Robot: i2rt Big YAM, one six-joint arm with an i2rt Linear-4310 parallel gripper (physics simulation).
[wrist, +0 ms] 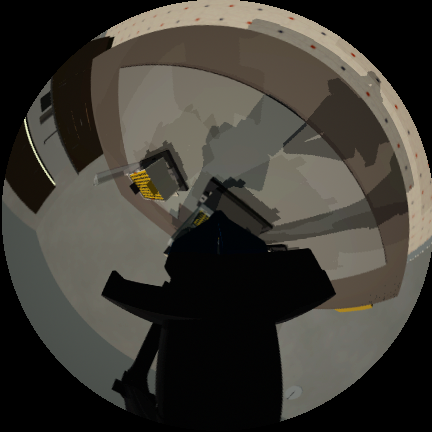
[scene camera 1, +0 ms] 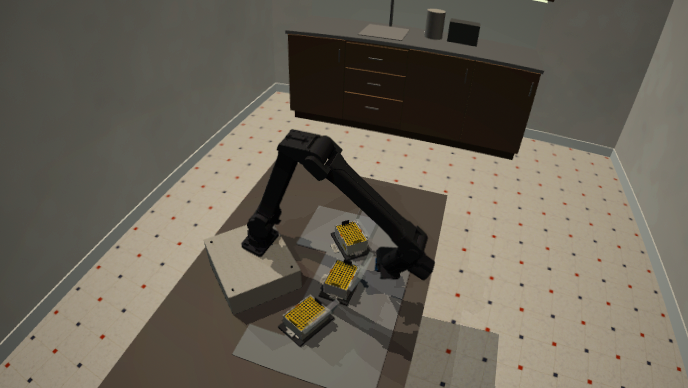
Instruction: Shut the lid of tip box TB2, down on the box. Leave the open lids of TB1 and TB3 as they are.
Labels:
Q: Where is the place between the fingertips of my gripper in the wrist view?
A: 217,215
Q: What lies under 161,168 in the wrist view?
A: A tip box TB3.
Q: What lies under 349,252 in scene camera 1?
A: A tip box TB3.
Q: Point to a grey mat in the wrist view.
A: At 214,126

